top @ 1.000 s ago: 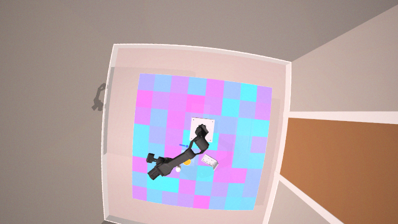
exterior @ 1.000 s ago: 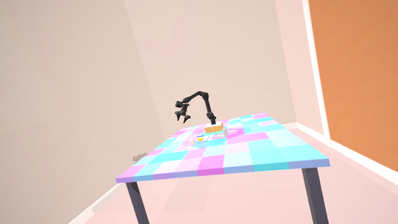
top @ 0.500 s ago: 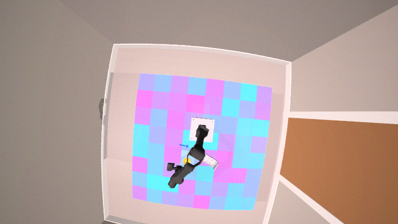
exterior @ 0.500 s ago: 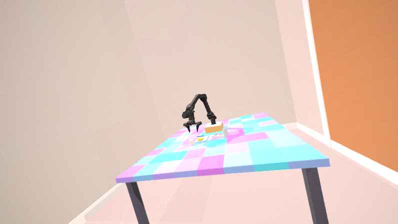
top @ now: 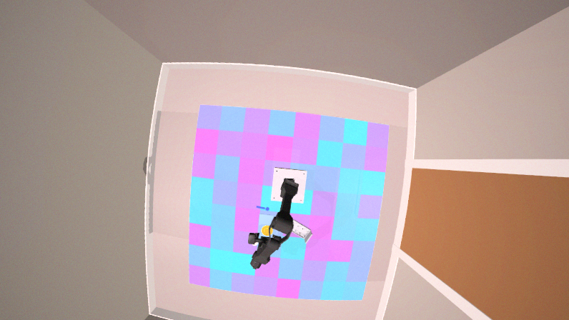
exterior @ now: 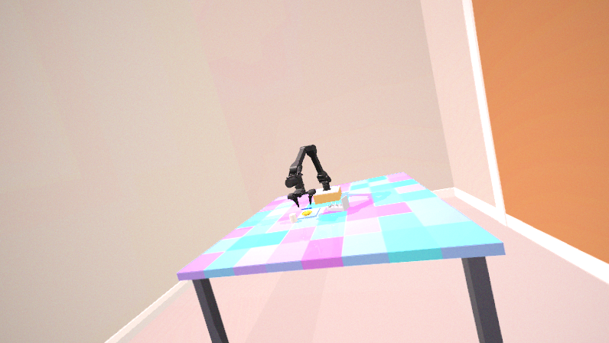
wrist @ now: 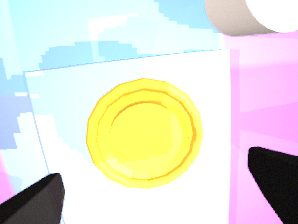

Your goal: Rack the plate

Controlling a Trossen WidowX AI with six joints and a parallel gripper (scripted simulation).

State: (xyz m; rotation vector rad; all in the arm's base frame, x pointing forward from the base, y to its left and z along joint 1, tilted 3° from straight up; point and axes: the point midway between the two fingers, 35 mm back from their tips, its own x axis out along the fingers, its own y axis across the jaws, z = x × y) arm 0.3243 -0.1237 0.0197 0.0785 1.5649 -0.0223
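The yellow plate is 5 cm below my gripper tip. Round my gripper tip: small white cup (7 cm to the right, 7 cm ahead, 4 cm below); then blue spoon (15 cm behind, 6 cm below, 3 cm to the right); then dish rack (21 cm to the left, 4 cm below, 2 cm behind).
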